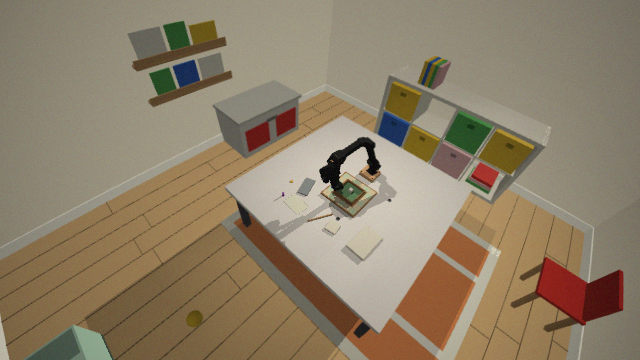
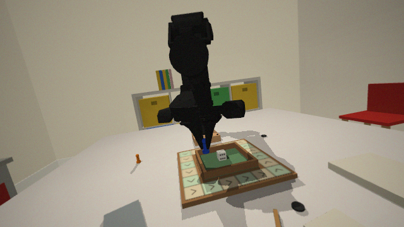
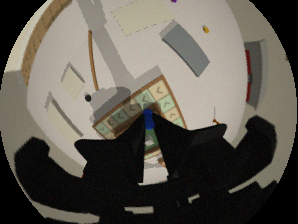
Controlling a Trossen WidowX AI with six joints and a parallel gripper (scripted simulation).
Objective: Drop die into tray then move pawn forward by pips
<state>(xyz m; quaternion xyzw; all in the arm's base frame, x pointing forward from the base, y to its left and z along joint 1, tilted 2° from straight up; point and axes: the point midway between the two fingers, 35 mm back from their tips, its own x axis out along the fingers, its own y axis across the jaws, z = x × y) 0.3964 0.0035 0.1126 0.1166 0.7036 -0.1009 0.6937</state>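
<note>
My gripper tip is 13 cm past the dice tray, 5 cm to the right of it and 11 cm above it. From my gripper tip the other things lie so: wooden stick: 16 cm ahead, 9 cm to the left, 11 cm below; white die: 14 cm behind, 4 cm to the left, 9 cm below; blue pawn: 1 cm above.
</note>
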